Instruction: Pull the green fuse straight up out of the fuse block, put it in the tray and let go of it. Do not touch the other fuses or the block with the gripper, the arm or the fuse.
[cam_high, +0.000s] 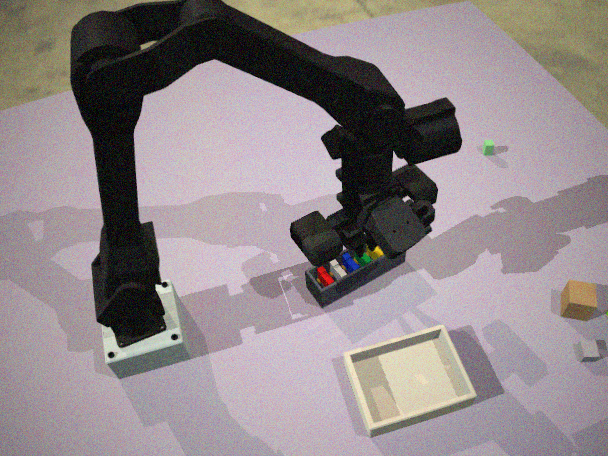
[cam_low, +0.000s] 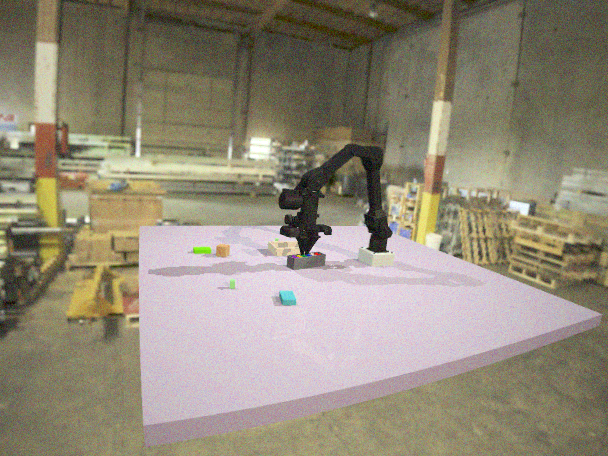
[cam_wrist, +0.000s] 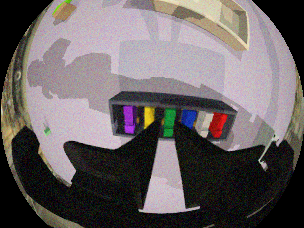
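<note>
Right now the green fuse is 2 cm below my gripper tip. The rest, counted from my gripper tip: tray (4 cm behind, 18 cm to the right, 4 cm below); then brown block (22 cm ahead, 19 cm to the right, 2 cm below); then teal block (20 cm ahead, 24 cm to the left, 3 cm below).
</note>
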